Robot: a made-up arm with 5 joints.
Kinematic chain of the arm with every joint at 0, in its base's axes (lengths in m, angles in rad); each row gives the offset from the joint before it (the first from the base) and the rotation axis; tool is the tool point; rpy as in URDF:
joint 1: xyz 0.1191 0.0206 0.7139 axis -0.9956 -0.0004 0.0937
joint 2: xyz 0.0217 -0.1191 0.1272 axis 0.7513 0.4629 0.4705
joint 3: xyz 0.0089 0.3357 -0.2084 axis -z
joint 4: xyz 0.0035 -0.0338 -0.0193 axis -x
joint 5: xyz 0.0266 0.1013 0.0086 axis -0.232 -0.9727 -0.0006
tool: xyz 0.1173 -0.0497 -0.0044 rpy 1.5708 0 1.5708
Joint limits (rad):
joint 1: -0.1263..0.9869
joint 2: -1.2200..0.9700
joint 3: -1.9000..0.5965
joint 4: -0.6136..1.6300
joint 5: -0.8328..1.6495
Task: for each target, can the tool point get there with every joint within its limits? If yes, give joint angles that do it. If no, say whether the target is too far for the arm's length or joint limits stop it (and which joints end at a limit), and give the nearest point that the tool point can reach.
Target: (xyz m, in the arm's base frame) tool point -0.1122 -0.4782 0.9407
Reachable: no: joint limits stop it (at a limit: joint 2, joint 3, joint 4, joint 5) | nearest point 0.3501 -0.2484 0.8028 | short by 0.534 m
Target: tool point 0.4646 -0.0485 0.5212
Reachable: yes | joints 0.7648 -0.6579 -0.2507 0.9774 0.3033
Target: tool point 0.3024 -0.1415 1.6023
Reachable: no: too far | nearest point 0.0347 0.1709 1.0859 | short by 0.660 m
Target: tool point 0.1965 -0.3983 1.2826
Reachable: no: joint limits stop it (at a limit: joint 1, joint 2, joint 3, joint 5) | nearest point 0.3718 -0.2054 0.8898 | short by 0.471 m
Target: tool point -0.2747 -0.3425 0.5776
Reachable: no: joint limits stop it (at a limit: joint 1, joint 3, joint 5) | nearest point 0.0389 -0.0205 0.4578 | short by 0.465 m
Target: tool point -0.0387 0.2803 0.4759
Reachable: yes | joints 0.8585 0.3183 -1.6756 0.7370 0.5637
